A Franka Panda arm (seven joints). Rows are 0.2 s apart.
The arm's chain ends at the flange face. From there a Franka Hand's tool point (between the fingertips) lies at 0.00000 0.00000 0.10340 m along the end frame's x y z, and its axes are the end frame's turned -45 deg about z.
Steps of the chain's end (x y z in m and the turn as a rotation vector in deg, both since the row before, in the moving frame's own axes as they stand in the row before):
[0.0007 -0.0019 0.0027 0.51 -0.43 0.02]
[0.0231 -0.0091 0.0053 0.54 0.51 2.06]
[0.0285 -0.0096 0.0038 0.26 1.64 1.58]
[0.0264 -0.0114 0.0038 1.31 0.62 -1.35]
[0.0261 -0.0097 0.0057 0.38 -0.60 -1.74]
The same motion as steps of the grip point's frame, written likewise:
[0.0019 -0.0020 0.0027 0.66 0.06 0.02]
[0.0241 0.0099 0.0053 0.02 0.74 2.06]
[0.0293 0.0152 0.0038 -0.98 1.34 1.58]
[0.0292 0.0097 0.0038 0.49 1.36 -1.35]
[0.0250 0.0104 0.0057 0.69 -0.16 -1.74]

